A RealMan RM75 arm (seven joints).
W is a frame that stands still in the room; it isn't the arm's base.
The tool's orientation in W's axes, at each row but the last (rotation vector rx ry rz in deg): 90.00 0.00 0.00; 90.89 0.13 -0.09; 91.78 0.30 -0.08; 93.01 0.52 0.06; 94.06 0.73 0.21; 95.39 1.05 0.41; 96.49 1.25 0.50; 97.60 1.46 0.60; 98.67 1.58 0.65; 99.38 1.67 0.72; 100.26 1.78 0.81; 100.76 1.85 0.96
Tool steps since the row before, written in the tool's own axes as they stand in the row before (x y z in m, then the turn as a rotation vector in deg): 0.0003 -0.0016 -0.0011 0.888 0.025 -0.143; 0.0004 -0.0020 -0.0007 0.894 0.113 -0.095; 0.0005 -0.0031 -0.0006 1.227 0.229 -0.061; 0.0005 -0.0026 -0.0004 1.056 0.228 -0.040; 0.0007 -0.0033 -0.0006 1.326 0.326 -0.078; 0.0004 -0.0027 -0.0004 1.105 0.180 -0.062; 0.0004 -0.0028 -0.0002 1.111 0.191 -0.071; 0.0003 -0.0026 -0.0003 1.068 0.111 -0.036; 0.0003 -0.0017 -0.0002 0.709 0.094 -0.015; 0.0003 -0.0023 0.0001 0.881 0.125 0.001; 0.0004 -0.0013 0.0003 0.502 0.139 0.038; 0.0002 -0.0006 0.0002 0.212 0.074 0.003
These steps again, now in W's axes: 0.0003 0.0011 -0.0016 0.888 0.143 0.025; 0.0004 0.0007 -0.0020 0.894 0.094 0.112; 0.0005 0.0007 -0.0031 1.228 0.057 0.226; 0.0005 0.0005 -0.0026 1.057 0.035 0.225; 0.0007 0.0008 -0.0033 1.327 0.069 0.324; 0.0004 0.0007 -0.0027 1.105 0.063 0.178; 0.0004 0.0005 -0.0028 1.111 0.071 0.190; 0.0003 0.0006 -0.0025 1.068 0.046 0.106; 0.0003 0.0005 -0.0017 0.710 0.018 0.089; 0.0003 0.0003 -0.0023 0.882 0.002 0.116; 0.0004 -0.0001 -0.0013 0.505 -0.048 0.126; 0.0002 -0.0001 -0.0006 0.213 -0.010 0.071
